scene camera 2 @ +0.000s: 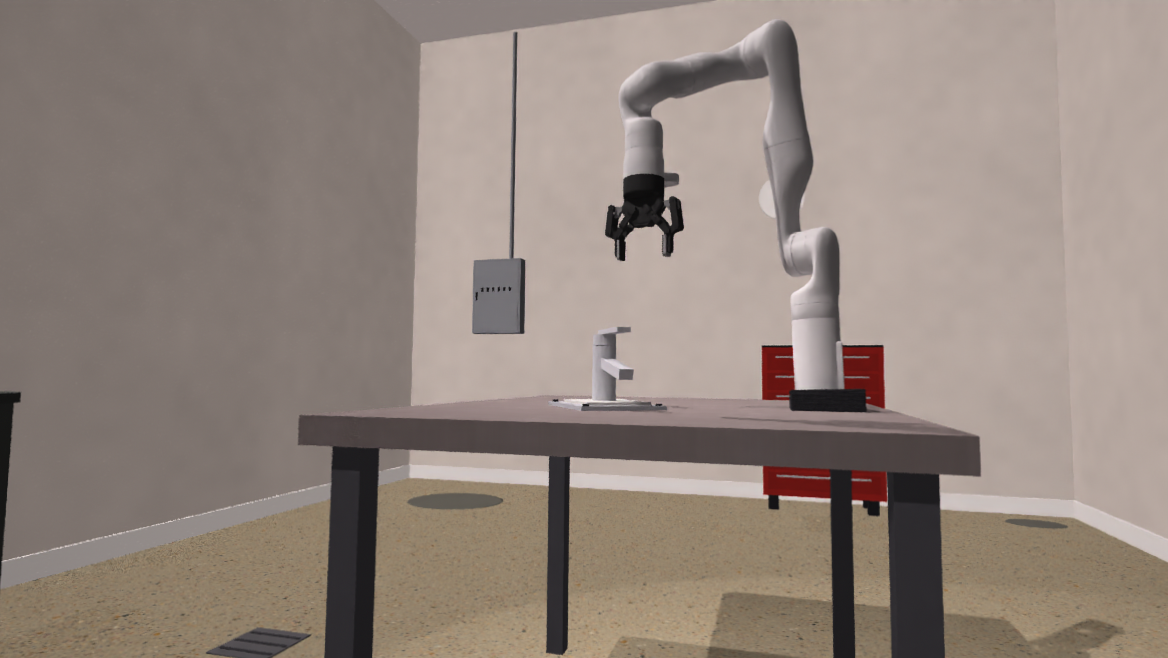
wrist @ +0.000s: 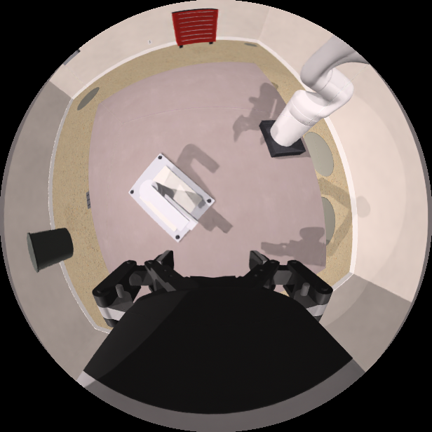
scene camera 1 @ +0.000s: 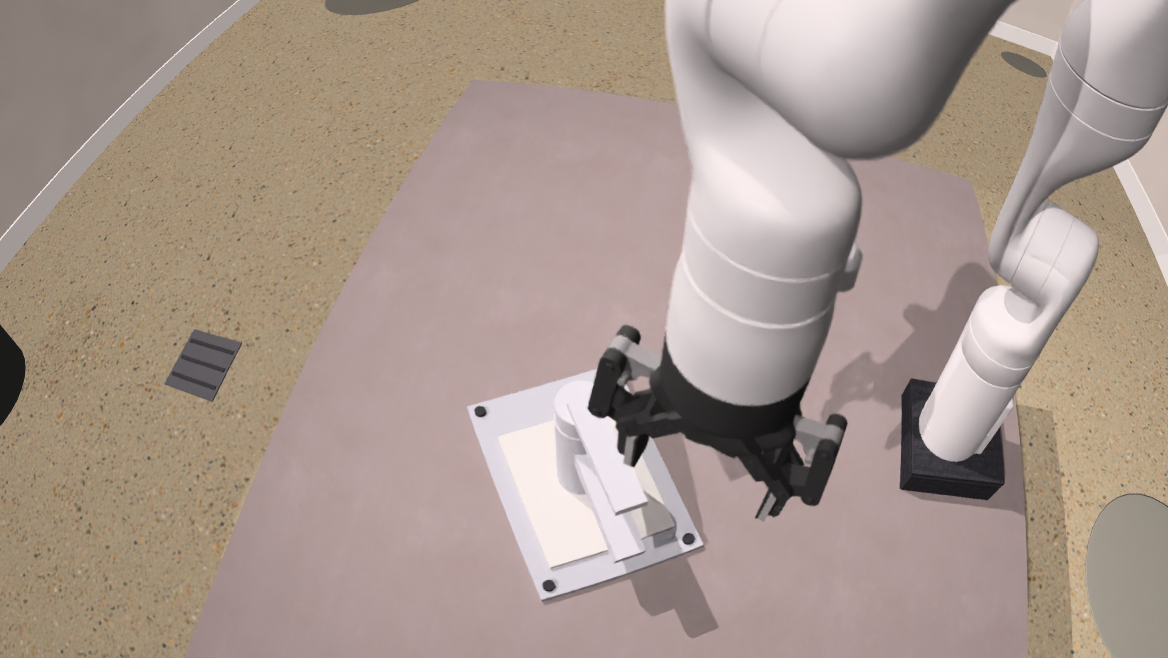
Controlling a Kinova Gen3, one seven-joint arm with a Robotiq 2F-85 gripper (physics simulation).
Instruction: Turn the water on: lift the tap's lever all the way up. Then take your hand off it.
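Frame: origin at the arm's base, x ahead, y left, z up, level; millimetres.
Where they show: gripper, fingertip midpoint: [scene camera 2: 643, 258] [scene camera 1: 701, 482]; arm's base at its link origin: [scene camera 2: 818, 390] [scene camera 1: 950, 428].
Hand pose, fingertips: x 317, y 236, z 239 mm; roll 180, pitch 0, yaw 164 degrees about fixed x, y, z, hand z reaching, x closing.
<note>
Things, the pixels of their top centre, and the offset from my fingertips. "*": a spot on its surface instead.
- white tap at a spot on its surface: [scene camera 1: 569, 465] [scene camera 2: 598, 371] * dx +108, dy -104, dz -205 mm
- pale base plate at a spot on its surface: [scene camera 1: 508, 514] * dx +163, dy -67, dz -271 mm
- spout at its top centre: [scene camera 1: 609, 494] [scene camera 2: 616, 357] dx +65, dy -68, dz -179 mm
The white tap [scene camera 1: 569, 465] [scene camera 2: 603, 380] [wrist: 148, 188] stands upright on a pale base plate [scene camera 1: 508, 514] [wrist: 143, 176]. Its flat lever [scene camera 1: 608, 461] [scene camera 2: 617, 330] [wrist: 166, 207] lies on top, near level in scene camera 2, and points the same way as the spout [scene camera 1: 622, 535] [scene camera 2: 618, 370] below it. My gripper [scene camera 1: 699, 480] [scene camera 2: 644, 251] [wrist: 211, 259] is open and empty, pointing down. It hangs well above the tap and a little to its right in scene camera 2, touching nothing. In scene camera 1 one finger overlaps the view of the lever.
The arm's black base block [scene camera 1: 952, 482] [scene camera 2: 827, 400] [wrist: 287, 150] stands on the table [scene camera 1: 490, 245] [scene camera 2: 637, 443] [wrist: 175, 95], right of the tap. A red drawer cabinet [scene camera 2: 823, 483] [wrist: 195, 27] stands beyond the table. A dark bin [wrist: 51, 248] stands off the table's left side.
</note>
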